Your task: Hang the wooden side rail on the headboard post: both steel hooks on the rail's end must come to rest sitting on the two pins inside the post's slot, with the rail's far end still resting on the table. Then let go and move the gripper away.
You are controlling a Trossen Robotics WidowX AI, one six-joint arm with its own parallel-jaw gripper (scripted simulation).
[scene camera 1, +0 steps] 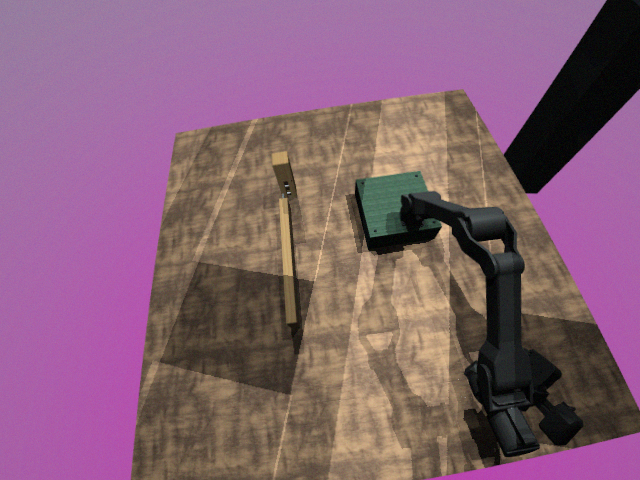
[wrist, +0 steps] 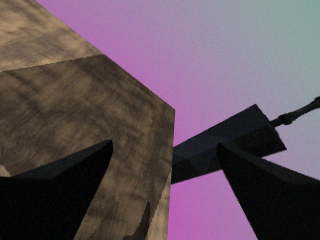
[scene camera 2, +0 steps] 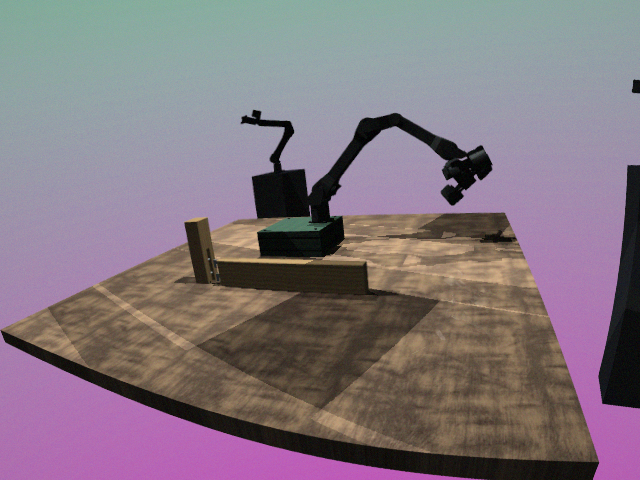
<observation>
A wooden side rail shows in scene camera 1 and in scene camera 2; in the wrist view it is out of frame. One and the same spot on a headboard post: (scene camera 1: 280,161) is (scene camera 2: 198,219). One and the same spot on the wooden side rail: (scene camera 1: 288,258) is (scene camera 2: 290,260).
</observation>
